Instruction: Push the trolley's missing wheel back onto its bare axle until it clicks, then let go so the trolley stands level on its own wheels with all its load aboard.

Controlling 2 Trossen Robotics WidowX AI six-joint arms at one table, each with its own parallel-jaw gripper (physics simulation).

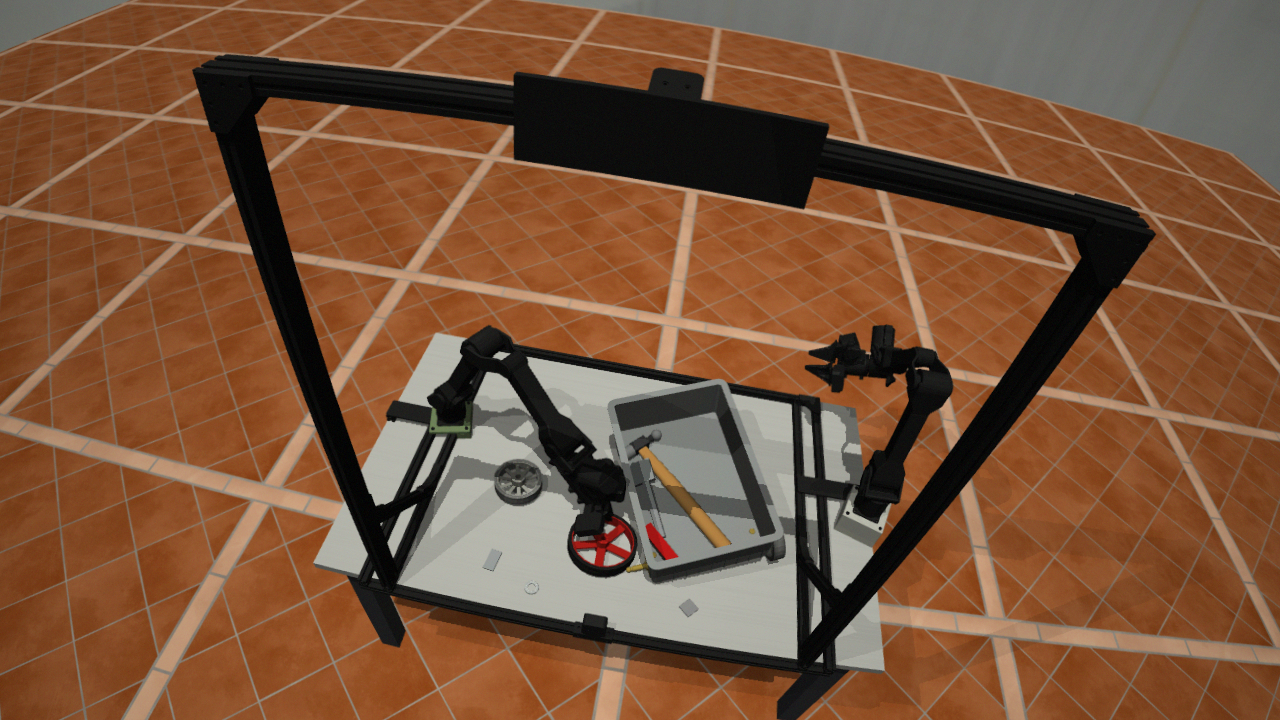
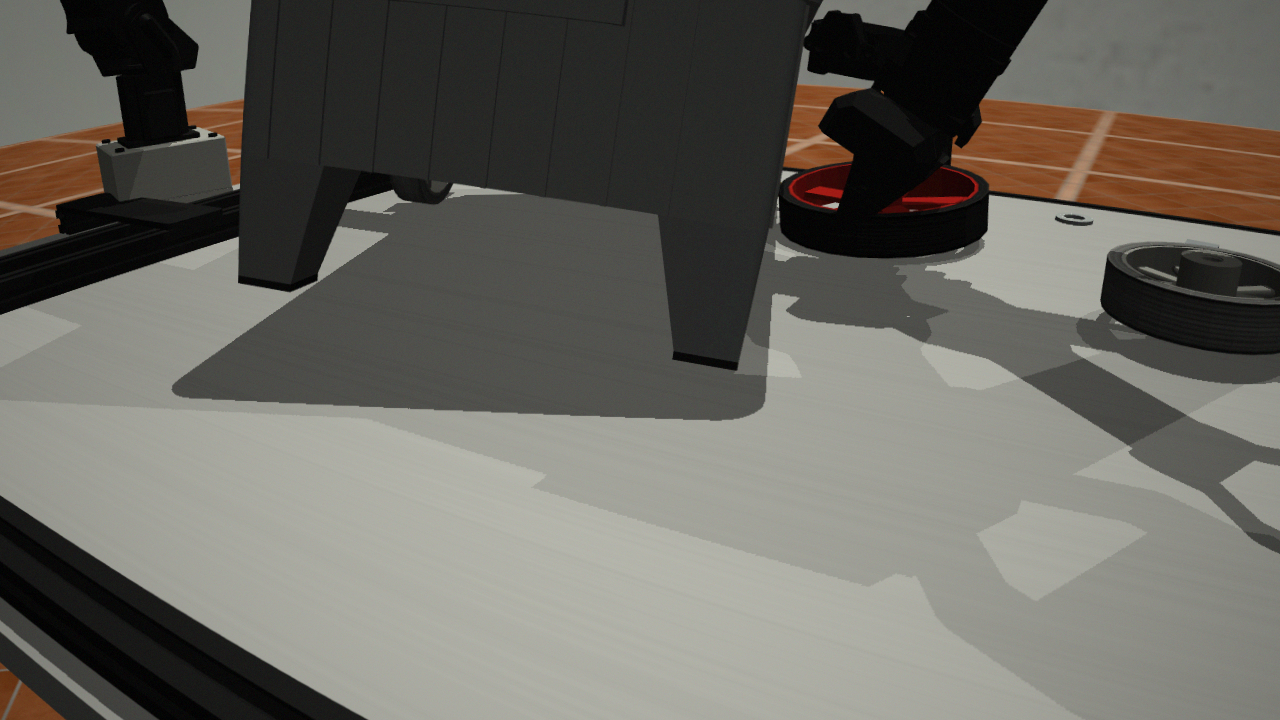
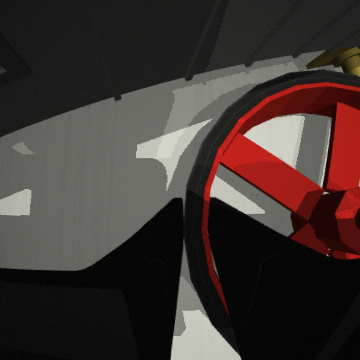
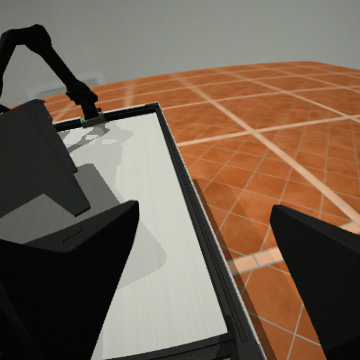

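Pixels of known places: left gripper, fingertip midpoint: (image 1: 610, 517) (image 2: 842, 227) (image 3: 193, 206); right gripper, fingertip midpoint: (image 1: 806, 359) (image 4: 205, 210); left arm's base, link origin: (image 1: 451, 415) (image 4: 91, 116); right arm's base, link origin: (image 1: 868, 508) (image 2: 158, 139).
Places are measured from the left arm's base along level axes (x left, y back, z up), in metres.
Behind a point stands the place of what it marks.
Note:
The red spoked wheel (image 1: 616, 550) {y -0.375, x -0.385, z -0.005 m} (image 2: 887, 232) {y -0.343, x -0.291, z -0.008 m} (image 3: 268, 171) {y -0.379, x -0.339, z -0.009 m} lies flat on the table, left of the grey tub trolley (image 1: 666, 395) {y -0.504, x -0.100, z 0.173 m} (image 2: 530, 93) {y -0.500, x -0.087, z 0.099 m} (image 3: 107, 53) {y -0.414, x -0.285, z 0.043 m} (image 4: 28, 150) {y -0.644, x -0.105, z 0.135 m}. My left gripper (image 1: 590, 525) {y -0.372, x -0.300, z -0.009 m} (image 2: 880, 179) (image 3: 193, 206) {y -0.372, x -0.300, z -0.009 m} is down on the wheel, its fingers shut across the black tyre rim. The trolley's bare brass axle (image 3: 343, 58) {y -0.433, x -0.414, z -0.008 m} (image 1: 635, 567) {y -0.412, x -0.426, z -0.010 m} sticks out just beyond the wheel. The trolley carries a hammer (image 1: 683, 493) {y -0.529, x -0.291, z 0.061 m} and a red tool (image 1: 660, 542) {y -0.464, x -0.397, z 0.039 m}. My right gripper (image 1: 826, 365) {y -0.893, x 0.026, z 0.159 m} (image 4: 205, 210) {y -0.893, x 0.026, z 0.159 m} hangs open and empty, high off the table's far right corner.
A second, grey wheel (image 1: 517, 480) {y -0.166, x -0.209, z 0.017 m} lies flat on the table to the left. Small grey bits (image 1: 492, 559) {y -0.111, x -0.384, z -0.025 m} (image 1: 687, 607) {y -0.513, x -0.519, z -0.026 m} lie near the front edge. The trolley's leg (image 2: 705, 286) {y -0.422, x -0.088, z 0.014 m} rests on the table. Black frame rails edge the table.

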